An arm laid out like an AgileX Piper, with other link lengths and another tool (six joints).
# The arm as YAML. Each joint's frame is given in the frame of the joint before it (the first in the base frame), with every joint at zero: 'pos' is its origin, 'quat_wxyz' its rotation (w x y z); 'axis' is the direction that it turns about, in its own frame. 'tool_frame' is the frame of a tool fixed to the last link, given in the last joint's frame.
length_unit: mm
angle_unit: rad
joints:
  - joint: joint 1
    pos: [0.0, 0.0, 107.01]
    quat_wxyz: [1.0, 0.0, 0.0, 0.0]
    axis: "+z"
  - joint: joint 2
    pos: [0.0, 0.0, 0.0]
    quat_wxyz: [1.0, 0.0, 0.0, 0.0]
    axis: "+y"
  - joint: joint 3
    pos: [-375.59, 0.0, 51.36]
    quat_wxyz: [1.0, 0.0, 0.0, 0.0]
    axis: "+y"
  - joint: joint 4
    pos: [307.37, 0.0, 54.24]
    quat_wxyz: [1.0, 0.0, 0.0, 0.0]
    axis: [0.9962, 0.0, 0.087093]
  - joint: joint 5
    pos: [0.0, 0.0, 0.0]
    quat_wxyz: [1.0, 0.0, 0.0, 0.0]
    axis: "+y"
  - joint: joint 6
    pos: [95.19, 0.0, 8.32]
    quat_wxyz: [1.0, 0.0, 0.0, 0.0]
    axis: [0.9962, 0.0, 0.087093]
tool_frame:
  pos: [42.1, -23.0, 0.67]
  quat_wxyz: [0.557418, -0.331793, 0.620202, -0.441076]
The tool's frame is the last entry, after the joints.
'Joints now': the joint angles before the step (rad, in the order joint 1, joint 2, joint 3, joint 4, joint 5, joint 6). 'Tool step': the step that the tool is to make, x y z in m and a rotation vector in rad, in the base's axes. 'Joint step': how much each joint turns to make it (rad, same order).
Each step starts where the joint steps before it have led.
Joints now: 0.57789, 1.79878, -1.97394, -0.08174, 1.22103, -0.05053
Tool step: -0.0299, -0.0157, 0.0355, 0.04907, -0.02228, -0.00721
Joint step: 0.00146, -0.08039, 0.00022, 0.02006, 0.03580, 0.01518
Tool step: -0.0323, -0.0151, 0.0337, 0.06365, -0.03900, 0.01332
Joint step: 0.00149, -0.08765, 0.01238, 0.03382, 0.00779, 0.00051
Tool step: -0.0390, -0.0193, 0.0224, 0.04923, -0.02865, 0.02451
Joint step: 0.00140, -0.11121, 0.06508, 0.03602, -0.00495, -0.01051
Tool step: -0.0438, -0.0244, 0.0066, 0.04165, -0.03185, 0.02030
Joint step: 0.00016, -0.14354, 0.13820, 0.02836, -0.04392, -0.01185
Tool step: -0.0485, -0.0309, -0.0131, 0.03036, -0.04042, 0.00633
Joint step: -0.00038, -0.17949, 0.20999, 0.00909, -0.08069, -0.00864
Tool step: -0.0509, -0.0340, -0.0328, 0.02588, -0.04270, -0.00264
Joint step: 0.00020, -0.20305, 0.24899, -0.00157, -0.09582, -0.00276
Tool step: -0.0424, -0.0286, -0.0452, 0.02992, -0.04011, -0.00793
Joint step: 0.00115, -0.19028, 0.23983, -0.00406, -0.09982, 0.00638
